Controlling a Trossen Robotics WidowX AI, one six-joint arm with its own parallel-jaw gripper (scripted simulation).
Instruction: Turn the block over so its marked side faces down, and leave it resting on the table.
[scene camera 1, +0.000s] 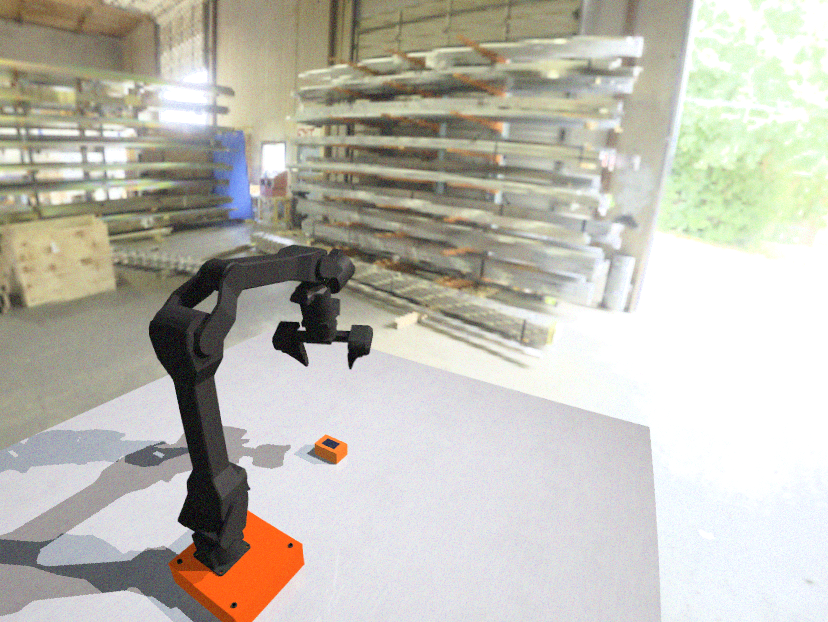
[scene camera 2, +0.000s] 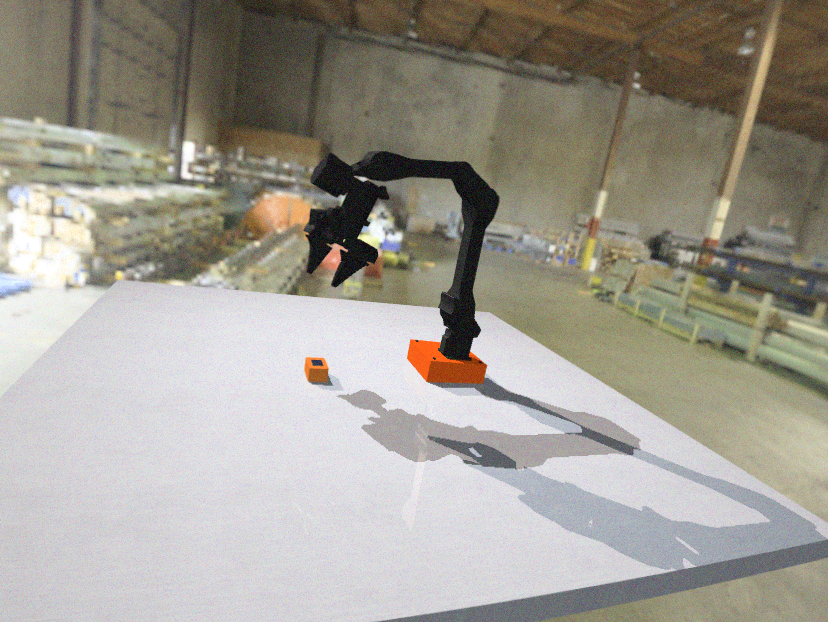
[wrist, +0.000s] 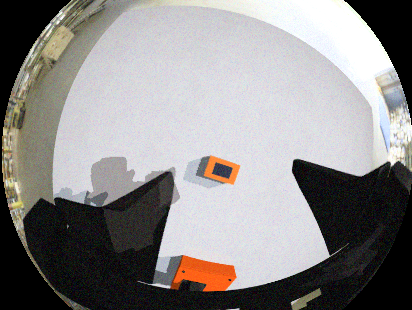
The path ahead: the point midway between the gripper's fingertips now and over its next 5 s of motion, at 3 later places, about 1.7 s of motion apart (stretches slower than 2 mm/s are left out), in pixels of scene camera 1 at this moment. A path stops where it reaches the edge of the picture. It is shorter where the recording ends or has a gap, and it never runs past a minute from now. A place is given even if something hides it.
My gripper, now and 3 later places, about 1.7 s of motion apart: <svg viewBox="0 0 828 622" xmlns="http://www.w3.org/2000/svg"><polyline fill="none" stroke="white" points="329,366 331,448 334,438 338,439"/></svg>
